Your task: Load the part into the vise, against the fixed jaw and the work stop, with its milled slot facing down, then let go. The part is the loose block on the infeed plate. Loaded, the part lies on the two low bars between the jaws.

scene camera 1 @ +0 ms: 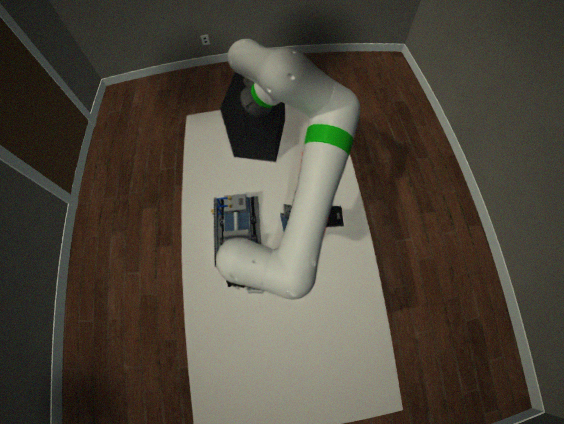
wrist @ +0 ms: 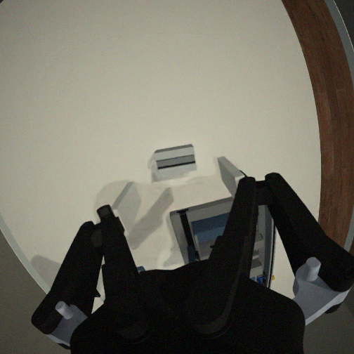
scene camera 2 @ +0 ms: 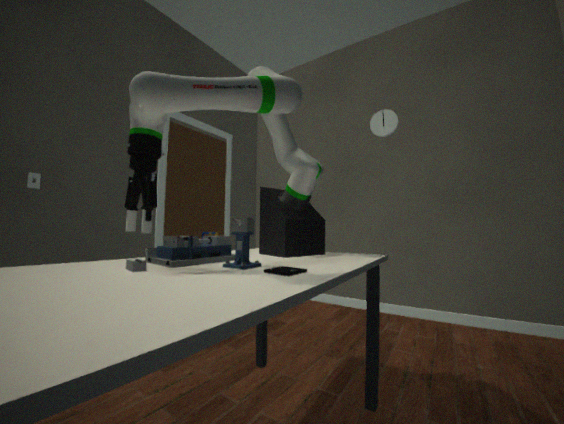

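Seen in the pictures: gripper, fingertip midpoint: (scene camera 2: 138, 232); arm's base, link origin: (scene camera 1: 255, 101) (scene camera 2: 291, 203).
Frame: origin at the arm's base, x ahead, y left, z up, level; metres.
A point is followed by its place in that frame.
The part, a small grey block (scene camera 1: 255, 291) @[x 0.734, y -0.073, z -0.231 m] (scene camera 2: 136, 265) @[x 0.730, y -0.044, z -0.243 m] (wrist: 175, 159), lies on the white table beside the vise's tray; in the wrist view its milled slot shows on the upper side. The gripper (scene camera 2: 139, 224) @[x 0.717, y -0.073, z -0.149 m] (wrist: 176, 186) is open and empty, pointing down high above the table near the block. In the wrist view the block shows beyond the gap between its pale fingertips. In scene camera 1 the arm hides the gripper. The vise (scene camera 1: 236, 223) @[x 0.466, y -0.121, z -0.176 m] (scene camera 2: 194, 248) @[x 0.520, y -0.070, z -0.207 m] (wrist: 211, 228), blue with grey jaws, stands on a grey tray; the arm and fingers cover parts of it.
A blue stand (scene camera 2: 242, 250) @[x 0.468, y 0.119, z -0.205 m] with a grey top stands beside the vise. A flat black plate (scene camera 1: 336, 216) @[x 0.454, y 0.294, z -0.252 m] (scene camera 2: 285, 270) @[x 0.466, y 0.288, z -0.253 m] lies beyond it. A large dark block-shaped pedestal (scene camera 1: 255, 135) @[x 0.127, y -0.013, z -0.070 m] (scene camera 2: 287, 225) @[x 0.136, y 0.068, z -0.118 m] stands at the arm's base. The table's edge (scene camera 2: 210, 330) @[x 0.845, y 0.437, z -0.264 m] runs along the near side.
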